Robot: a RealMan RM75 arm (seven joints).
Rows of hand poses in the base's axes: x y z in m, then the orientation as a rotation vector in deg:
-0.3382 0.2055 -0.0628 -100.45 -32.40 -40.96
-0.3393 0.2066 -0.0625 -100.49 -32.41 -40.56
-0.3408 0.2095 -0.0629 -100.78 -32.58 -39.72
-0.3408 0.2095 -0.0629 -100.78 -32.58 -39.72
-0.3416 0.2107 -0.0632 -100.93 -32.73 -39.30
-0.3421 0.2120 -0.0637 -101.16 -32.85 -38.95
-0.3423 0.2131 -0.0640 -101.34 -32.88 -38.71
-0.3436 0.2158 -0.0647 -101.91 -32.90 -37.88
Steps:
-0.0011 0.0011 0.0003 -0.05 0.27 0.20
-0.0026 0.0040 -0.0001 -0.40 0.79 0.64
-0.0026 0.0040 -0.0001 -0.40 0.79 0.64
-0.0034 0.0052 -0.0004 -0.61 1.02 0.89
-0.0039 0.0065 -0.0009 -0.88 1.22 1.06
-0.0041 0.0076 -0.0012 -1.06 1.39 1.14
-0.0054 0.0103 -0.0019 -1.61 2.01 1.38

